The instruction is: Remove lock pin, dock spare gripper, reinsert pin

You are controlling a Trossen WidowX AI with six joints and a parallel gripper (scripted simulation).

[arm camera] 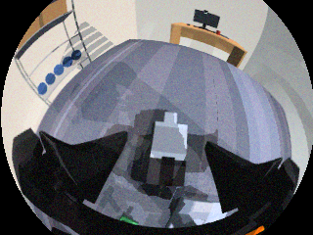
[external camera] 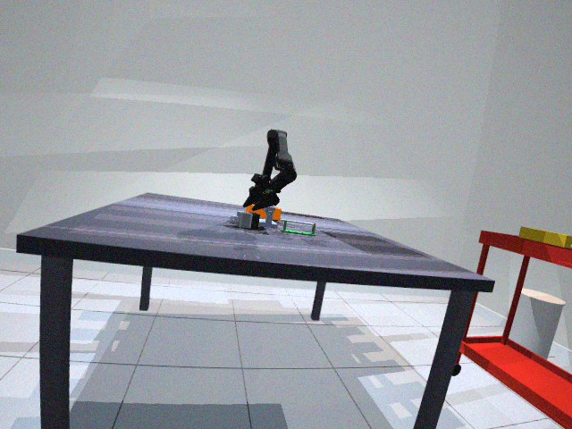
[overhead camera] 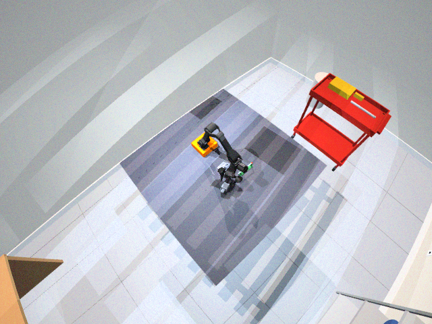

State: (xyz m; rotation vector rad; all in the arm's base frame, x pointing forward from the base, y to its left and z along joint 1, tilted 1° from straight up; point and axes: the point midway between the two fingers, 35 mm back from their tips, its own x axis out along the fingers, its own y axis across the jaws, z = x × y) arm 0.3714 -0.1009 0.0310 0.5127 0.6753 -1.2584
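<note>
My gripper tip is 5 cm above the spare gripper and 1 cm to the left of it. Also, from my gripper tip: green cradle: 22 cm to the left, 5 cm below, 1 cm ahead; then mount: 11 cm to the left, 10 cm behind, 2 cm below.
</note>
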